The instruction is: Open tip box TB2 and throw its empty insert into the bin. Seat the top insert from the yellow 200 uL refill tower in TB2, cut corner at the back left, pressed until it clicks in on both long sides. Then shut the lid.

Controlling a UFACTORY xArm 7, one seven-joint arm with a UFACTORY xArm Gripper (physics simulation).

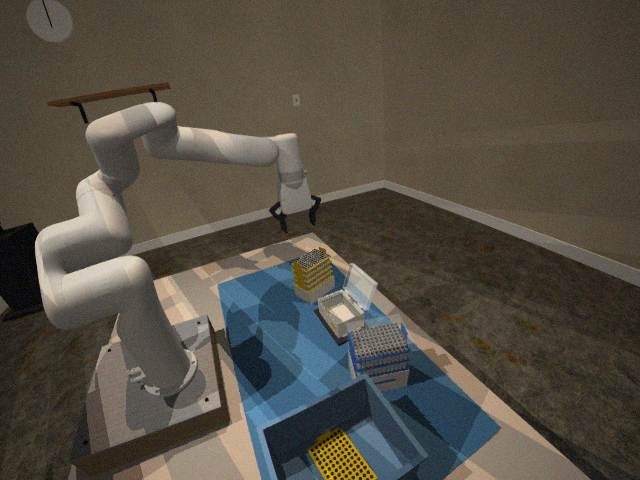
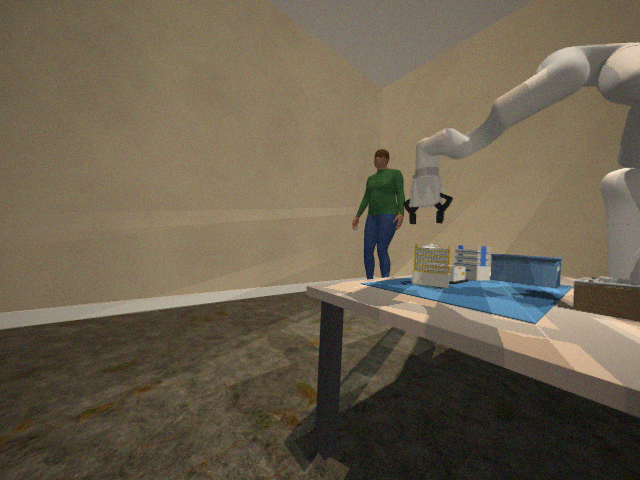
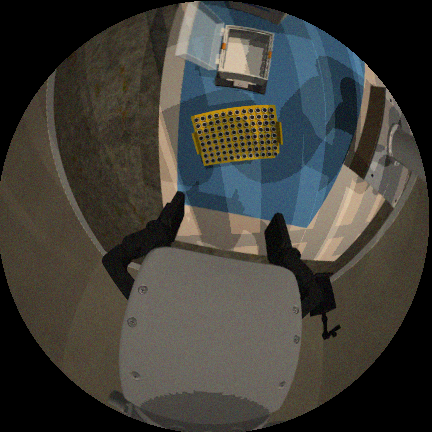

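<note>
Tip box TB2 [image 1: 345,326] [image 2: 458,273] [image 3: 245,55] stands open and empty inside. Its clear lid [image 1: 361,286] [image 3: 201,37] is tilted up and back. The yellow refill tower [image 1: 313,279] [image 2: 432,263] [image 3: 237,135] stands beside it, with several inserts stacked; the holes of its top insert face up. The empty yellow insert [image 1: 341,457] lies in the blue-grey bin [image 1: 305,410] [image 2: 524,270]. My gripper [image 1: 298,226] [image 2: 426,222] [image 3: 228,212] is open and empty, high above the table's far end, near the yellow tower and not touching it. The cut corner cannot be made out.
A blue refill tower [image 1: 379,356] [image 2: 473,263] stands between TB2 and the bin. A dark base [image 3: 240,89] shows under TB2. The towers, box and bin stand on a blue mat [image 1: 294,361] [image 2: 480,297] [image 3: 310,165]. A person [image 2: 383,191] stands beyond the table.
</note>
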